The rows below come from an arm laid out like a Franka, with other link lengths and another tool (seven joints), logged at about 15 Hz.
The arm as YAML. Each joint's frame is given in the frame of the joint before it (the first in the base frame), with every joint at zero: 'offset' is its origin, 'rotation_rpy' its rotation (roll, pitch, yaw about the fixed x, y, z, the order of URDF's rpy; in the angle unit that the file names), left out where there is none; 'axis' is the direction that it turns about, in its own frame. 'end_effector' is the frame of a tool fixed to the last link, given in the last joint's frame.
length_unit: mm
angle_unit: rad
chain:
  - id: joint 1
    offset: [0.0, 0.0, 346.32]
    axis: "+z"
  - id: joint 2
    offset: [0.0, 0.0, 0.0]
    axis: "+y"
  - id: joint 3
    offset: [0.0, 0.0, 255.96]
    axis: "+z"
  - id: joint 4
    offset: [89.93, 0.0, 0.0]
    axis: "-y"
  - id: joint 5
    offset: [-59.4, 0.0, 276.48]
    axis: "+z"
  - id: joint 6
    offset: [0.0, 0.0, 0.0]
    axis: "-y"
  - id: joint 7
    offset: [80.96, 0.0, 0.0]
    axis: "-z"
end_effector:
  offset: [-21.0, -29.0, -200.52]
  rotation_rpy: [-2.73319, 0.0, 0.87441]
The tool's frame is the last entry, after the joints.
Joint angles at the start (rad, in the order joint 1, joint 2, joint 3, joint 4, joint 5, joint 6, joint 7): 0.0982 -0.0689 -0.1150 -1.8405 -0.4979 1.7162 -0.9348
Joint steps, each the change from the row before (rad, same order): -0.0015 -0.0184 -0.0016 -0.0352 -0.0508 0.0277 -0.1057; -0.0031 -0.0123 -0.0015 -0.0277 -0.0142 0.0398 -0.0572; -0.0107 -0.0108 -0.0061 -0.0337 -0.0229 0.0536 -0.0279; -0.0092 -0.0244 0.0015 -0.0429 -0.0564 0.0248 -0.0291; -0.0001 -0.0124 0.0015 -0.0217 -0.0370 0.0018 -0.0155; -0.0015 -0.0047 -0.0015 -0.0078 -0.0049 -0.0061 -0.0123; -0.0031 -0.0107 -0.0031 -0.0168 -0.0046 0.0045 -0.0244; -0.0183 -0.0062 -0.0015 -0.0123 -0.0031 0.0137 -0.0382; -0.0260 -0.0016 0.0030 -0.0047 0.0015 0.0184 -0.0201; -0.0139 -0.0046 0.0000 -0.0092 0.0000 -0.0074 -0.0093
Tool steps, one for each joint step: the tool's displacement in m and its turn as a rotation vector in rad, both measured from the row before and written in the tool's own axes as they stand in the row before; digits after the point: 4 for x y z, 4 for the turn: -0.0061 0.0008 0.0009 0.0020 -0.0914 -0.0907; -0.0013 0.0038 -0.0002 -0.0190 -0.0427 -0.0514; -0.0051 0.0026 0.0043 -0.0170 -0.0360 -0.0184; -0.0044 -0.0052 0.0048 0.0153 -0.0617 -0.0263; -0.0010 -0.0034 0.0022 0.0186 -0.0379 -0.0194; 0.0009 -0.0020 0.0031 0.0105 -0.0036 -0.0129; 0.0012 -0.0018 0.0035 0.0037 -0.0092 -0.0228; -0.0024 -0.0020 0.0066 0.0020 -0.0093 -0.0254; -0.0043 -0.0021 0.0062 -0.0035 -0.0001 -0.0032; 0.0009 -0.0040 0.0077 0.0148 0.0108 -0.0057
